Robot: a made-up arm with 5 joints. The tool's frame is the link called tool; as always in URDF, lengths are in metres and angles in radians. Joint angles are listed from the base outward.
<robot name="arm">
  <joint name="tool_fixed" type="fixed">
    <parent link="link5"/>
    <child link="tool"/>
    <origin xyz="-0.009 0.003 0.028" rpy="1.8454 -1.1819 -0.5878"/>
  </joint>
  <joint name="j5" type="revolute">
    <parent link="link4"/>
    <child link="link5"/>
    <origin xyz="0.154 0.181 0.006" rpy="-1.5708 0 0"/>
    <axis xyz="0 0 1"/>
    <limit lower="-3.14" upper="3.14"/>
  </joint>
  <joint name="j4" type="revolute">
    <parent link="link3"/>
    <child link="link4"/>
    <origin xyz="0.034 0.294 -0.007"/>
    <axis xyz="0 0 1"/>
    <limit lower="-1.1" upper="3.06"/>
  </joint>
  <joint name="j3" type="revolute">
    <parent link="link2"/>
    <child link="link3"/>
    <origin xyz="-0.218 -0.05 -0.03" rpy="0 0 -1.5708"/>
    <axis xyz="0 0 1"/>
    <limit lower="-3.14" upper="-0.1"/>
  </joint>
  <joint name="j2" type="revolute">
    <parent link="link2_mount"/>
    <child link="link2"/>
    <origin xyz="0.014 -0.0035 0.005" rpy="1.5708 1.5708 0"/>
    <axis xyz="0 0 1"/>
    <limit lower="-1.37" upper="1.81"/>
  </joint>
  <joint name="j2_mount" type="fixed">
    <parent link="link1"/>
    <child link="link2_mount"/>
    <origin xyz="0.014 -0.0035 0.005"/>
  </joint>
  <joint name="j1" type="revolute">
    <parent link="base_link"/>
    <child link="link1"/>
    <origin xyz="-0.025 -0.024 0.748" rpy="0 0 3.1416"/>
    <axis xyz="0 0 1"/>
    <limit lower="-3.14" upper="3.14"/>
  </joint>
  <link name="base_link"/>
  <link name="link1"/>
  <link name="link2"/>
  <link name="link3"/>
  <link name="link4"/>
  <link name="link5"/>
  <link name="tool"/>
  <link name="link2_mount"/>
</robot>
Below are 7 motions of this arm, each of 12 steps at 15 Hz.
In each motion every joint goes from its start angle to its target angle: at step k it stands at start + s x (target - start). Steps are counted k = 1, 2, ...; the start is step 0. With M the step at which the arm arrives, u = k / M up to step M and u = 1 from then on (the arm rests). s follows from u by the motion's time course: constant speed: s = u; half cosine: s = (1 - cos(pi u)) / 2; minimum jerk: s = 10 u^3 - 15 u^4 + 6 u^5.
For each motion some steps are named. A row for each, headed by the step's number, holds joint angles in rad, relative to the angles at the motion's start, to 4 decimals.
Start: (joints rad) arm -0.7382 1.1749 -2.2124 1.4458 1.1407
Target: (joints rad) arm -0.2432 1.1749 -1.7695 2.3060 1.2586
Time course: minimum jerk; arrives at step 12
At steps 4, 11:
4: 0.1039 0.0000 0.0930 0.1805 0.0247
11: 0.4925 0.0000 0.4406 0.8558 0.1173

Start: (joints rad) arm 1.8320 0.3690 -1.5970 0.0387 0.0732
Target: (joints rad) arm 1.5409 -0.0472 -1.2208 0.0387 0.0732
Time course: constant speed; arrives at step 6
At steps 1, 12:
1: -0.0485 -0.0694 0.0627 0.0000 0.0000
12: -0.2911 -0.4162 0.3762 0.0000 0.0000

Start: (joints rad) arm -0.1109 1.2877 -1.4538 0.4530 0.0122
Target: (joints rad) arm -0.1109 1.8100 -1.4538 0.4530 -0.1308
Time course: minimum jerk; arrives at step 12
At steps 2, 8, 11, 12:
2: 0.0000 0.0185 0.0000 0.0000 -0.0051
8: 0.0000 0.4127 0.0000 0.0000 -0.1130
11: 0.0000 0.5196 0.0000 0.0000 -0.1423
12: 0.0000 0.5223 0.0000 0.0000 -0.1430

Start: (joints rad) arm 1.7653 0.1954 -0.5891 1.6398 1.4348
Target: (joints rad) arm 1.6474 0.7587 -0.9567 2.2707 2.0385
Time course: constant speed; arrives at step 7
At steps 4, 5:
4: -0.0674 0.3219 -0.2101 0.3605 0.3450
5: -0.0842 0.4024 -0.2626 0.4506 0.4312

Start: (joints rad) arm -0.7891 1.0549 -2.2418 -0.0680 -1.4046
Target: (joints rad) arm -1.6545 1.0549 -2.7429 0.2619 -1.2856
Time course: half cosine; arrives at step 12
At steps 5, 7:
5: -0.3207 0.0000 -0.1857 0.1223 0.0441
7: -0.5447 0.0000 -0.3154 0.2076 0.0749

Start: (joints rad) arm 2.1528 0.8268 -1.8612 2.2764 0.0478
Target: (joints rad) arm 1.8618 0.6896 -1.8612 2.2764 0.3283
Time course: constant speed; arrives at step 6
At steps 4, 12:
4: -0.1940 -0.0915 0.0000 0.0000 0.1870
12: -0.2910 -0.1372 0.0000 0.0000 0.2805

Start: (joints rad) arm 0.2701 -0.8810 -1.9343 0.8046 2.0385
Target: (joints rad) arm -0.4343 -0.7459 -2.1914 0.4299 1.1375
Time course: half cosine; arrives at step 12
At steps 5, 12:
5: -0.2610 0.0501 -0.0953 -0.1389 -0.3339
12: -0.7044 0.1351 -0.2571 -0.3747 -0.9010

